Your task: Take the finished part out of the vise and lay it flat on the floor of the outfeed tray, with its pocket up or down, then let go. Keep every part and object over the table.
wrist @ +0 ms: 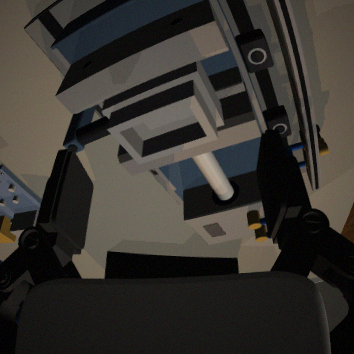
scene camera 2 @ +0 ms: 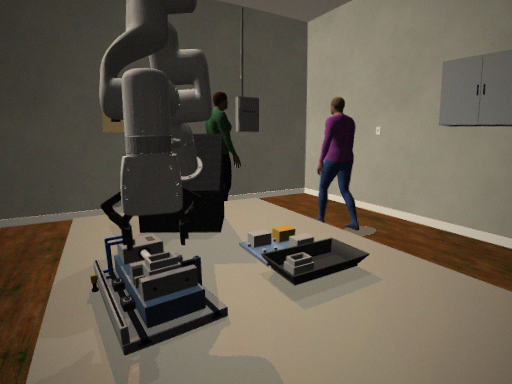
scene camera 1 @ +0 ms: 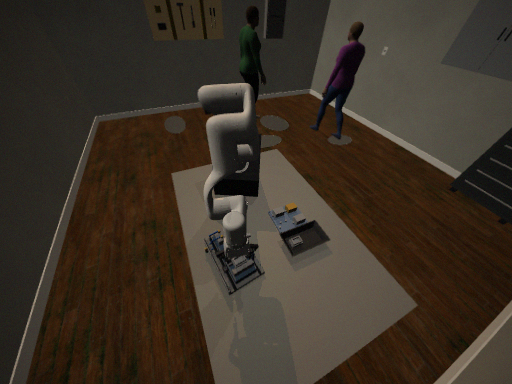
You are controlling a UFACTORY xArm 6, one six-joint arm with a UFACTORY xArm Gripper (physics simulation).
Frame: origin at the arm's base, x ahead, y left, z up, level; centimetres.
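Seen in the pictures: gripper, fingertip midpoint: [wrist: 168, 157] [scene camera 2: 157, 245] [scene camera 1: 238, 258]; arm's base, link origin: [scene camera 2: 185, 168].
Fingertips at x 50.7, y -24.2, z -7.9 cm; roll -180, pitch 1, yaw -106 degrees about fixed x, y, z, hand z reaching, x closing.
Pixels of each thing's top centre, then the offset from my fingertips to it. "pt": a spot on its surface instead.
- finished part, top centre: [wrist: 162, 133] [scene camera 2: 161, 256] [scene camera 1: 239, 258] dx -0.8, dy +0.7, dz -2.6 cm
- vise, top centre: [wrist: 210, 175] [scene camera 2: 149, 253] [scene camera 1: 231, 248] dx -7.6, dy +0.0, dz -4.2 cm
- similar pocketed part, top centre: [scene camera 2: 299, 256] [scene camera 1: 296, 239] dx +1.4, dy +32.8, dz -9.4 cm
- blue plate, top centre: [scene camera 2: 279, 246] [scene camera 1: 288, 217] dx -14.4, dy +39.4, dz -13.3 cm
- yellow block, top centre: [scene camera 2: 283, 228] [scene camera 1: 291, 206] dx -18.6, dy +44.2, dz -9.7 cm
- dark rail frame, surface spot: [scene camera 2: 182, 325] pt dx +7.4, dy +1.2, dz -12.4 cm
- dark post, top centre: [wrist: 72, 147] [scene camera 2: 196, 256] dx -1.0, dy +7.8, dz -4.3 cm
The finished part [scene camera 1: 241, 261] [scene camera 2: 162, 261] [wrist: 204, 112] is a light grey block with a rectangular pocket facing up, seated between the jaws of the vise [scene camera 2: 175, 306] [wrist: 145, 65], which has a blue body. My gripper [scene camera 1: 241, 252] [scene camera 2: 156, 243] [wrist: 168, 157] is open and empty, pointing down over the screw end of the vise, its fingers spread wider than the part. In the wrist view the part shows ahead of and between the fingertips. The dark outfeed tray [scene camera 1: 312, 227] [scene camera 2: 325, 269] stands to the right in the scene views. A similar pocketed part [scene camera 1: 296, 241] [scene camera 2: 298, 263] sits in its near left corner, pocket up.
A blue plate [scene camera 1: 287, 222] [wrist: 15, 192] with grey blocks and a yellow block [scene camera 1: 291, 207] [scene camera 2: 283, 233] adjoins the tray's back. A dark rail frame [scene camera 2: 182, 325] surrounds the vise. Blue pipes [scene camera 2: 107, 255] rise at its left, and a dark post [scene camera 2: 198, 270] stands at its right. Two people stand beyond the table.
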